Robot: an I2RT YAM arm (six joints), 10 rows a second.
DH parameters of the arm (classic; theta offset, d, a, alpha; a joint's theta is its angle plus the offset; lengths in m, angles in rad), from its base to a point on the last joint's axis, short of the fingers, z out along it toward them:
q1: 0 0.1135 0.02 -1.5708
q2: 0 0 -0.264 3.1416
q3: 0.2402 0 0.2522 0
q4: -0.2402 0 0.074 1.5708
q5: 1.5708 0 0 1.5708
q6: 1.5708 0.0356 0 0
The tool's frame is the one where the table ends.
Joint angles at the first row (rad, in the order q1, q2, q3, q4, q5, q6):
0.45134, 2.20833, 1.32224, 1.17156, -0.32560, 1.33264
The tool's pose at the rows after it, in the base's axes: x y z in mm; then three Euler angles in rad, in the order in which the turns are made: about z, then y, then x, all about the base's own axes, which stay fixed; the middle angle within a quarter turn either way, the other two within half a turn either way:
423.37 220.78 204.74 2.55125 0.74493 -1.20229
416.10 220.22 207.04 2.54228 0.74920 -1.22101
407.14 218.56 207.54 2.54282 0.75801 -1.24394
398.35 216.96 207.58 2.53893 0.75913 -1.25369
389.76 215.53 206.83 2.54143 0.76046 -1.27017
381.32 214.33 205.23 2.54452 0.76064 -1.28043
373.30 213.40 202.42 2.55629 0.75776 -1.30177
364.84 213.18 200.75 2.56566 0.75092 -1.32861
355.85 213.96 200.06 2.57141 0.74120 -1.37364
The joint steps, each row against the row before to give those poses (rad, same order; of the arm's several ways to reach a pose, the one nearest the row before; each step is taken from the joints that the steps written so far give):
0.00577, -0.01599, -0.02429, 0.00572, 0.00391, -0.00451
0.00614, -0.03072, -0.03427, -0.01214, 0.00538, -0.02819
0.00612, -0.03397, -0.04555, -0.00850, 0.00908, -0.02279
0.00598, -0.02811, -0.04325, 0.00726, 0.00478, -0.01434
0.00628, -0.02686, -0.04183, 0.00212, 0.00401, -0.01404
0.00689, -0.02220, -0.04063, 0.01044, 0.00489, -0.00776
0.00684, -0.01967, -0.03848, 0.00350, -0.00003, -0.00872
0.00887, -0.02361, -0.03643, -0.00594, -0.00249, -0.01609
0.01174, -0.03066, -0.03353, -0.02960, -0.00453, -0.03625

